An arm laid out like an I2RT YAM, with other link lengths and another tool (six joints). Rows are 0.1 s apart.
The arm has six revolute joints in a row. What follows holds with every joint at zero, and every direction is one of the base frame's. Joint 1 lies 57.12 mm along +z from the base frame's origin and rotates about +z. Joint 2 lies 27.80 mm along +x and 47.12 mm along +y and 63.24 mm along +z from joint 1 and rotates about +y. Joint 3 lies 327.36 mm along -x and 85.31 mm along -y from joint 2 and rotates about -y. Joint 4 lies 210.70 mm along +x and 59.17 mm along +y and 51.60 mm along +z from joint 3 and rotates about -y. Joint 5 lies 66.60 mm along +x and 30.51 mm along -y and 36.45 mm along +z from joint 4 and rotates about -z. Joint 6 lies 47.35 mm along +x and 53.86 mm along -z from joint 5 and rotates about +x. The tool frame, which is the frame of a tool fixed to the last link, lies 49.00 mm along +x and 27.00 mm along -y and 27.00 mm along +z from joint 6; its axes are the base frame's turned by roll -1.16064, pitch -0.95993 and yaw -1.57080 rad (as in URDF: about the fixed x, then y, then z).
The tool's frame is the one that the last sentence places.
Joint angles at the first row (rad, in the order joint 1, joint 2, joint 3, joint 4, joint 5, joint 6):
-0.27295 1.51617 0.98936 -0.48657 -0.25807 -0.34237
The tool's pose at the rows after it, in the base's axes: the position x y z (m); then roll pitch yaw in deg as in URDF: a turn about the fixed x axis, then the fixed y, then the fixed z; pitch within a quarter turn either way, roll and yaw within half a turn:
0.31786 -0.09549 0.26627 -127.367 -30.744 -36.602
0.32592 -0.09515 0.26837 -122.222 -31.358 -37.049
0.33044 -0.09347 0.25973 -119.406 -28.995 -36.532
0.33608 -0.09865 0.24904 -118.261 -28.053 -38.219
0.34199 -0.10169 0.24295 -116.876 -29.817 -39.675
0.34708 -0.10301 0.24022 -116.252 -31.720 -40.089
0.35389 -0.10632 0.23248 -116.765 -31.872 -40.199
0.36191 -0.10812 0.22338 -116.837 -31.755 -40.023
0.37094 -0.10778 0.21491 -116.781 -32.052 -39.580
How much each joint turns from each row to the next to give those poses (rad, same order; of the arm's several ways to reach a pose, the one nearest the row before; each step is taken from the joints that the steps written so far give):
-0.03091 0.00228 -0.00001 0.10414 -0.06027 0.03356
-0.01715 0.01641 0.00000 0.05151 -0.08888 0.00001
-0.01030 0.03091 -0.00417 0.00874 -0.06905 -0.00077
-0.00953 0.03355 -0.01760 0.05231 -0.01068 0.02443
-0.00079 0.01910 -0.03393 0.09764 0.00075 0.01828
0.00270 0.01410 -0.01944 0.06867 0.00498 0.00155
0.00038 0.03357 -0.00116 0.03433 0.01068 -0.00039
0.00265 0.03929 0.00000 0.03699 0.00036 -0.00001
0.00880 0.03893 -0.00001 0.04392 0.00116 -0.00035

